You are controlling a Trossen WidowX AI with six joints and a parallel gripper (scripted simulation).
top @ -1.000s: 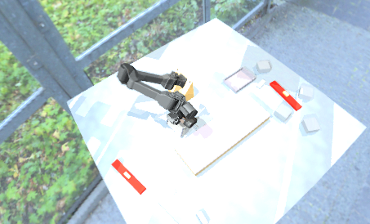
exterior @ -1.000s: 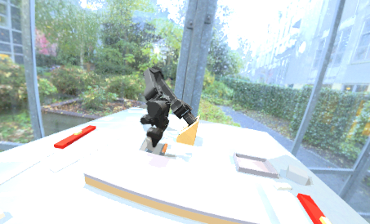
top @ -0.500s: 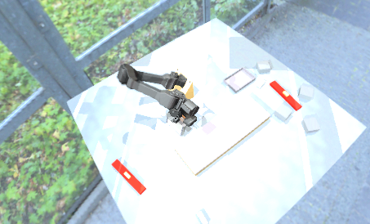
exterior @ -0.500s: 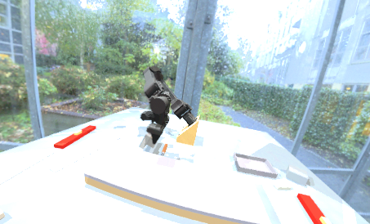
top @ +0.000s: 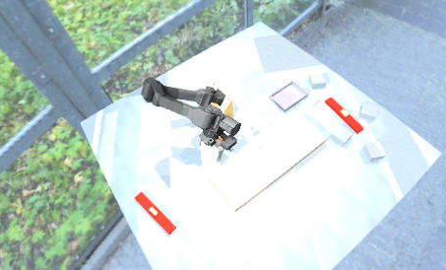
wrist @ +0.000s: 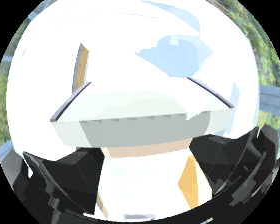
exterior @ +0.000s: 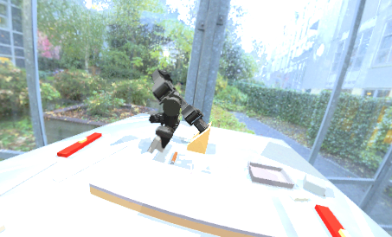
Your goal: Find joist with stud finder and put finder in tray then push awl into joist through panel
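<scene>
Right now my gripper tip is 20 mm short of the awl, 50 mm to the right of it and 60 mm above it. Round my gripper tip: tray: 10 mm behind, 470 mm to the left, 60 mm below; stud finder: 10 mm behind, 10 mm to the right; light: 30 mm behind, 10 mm below.
</scene>
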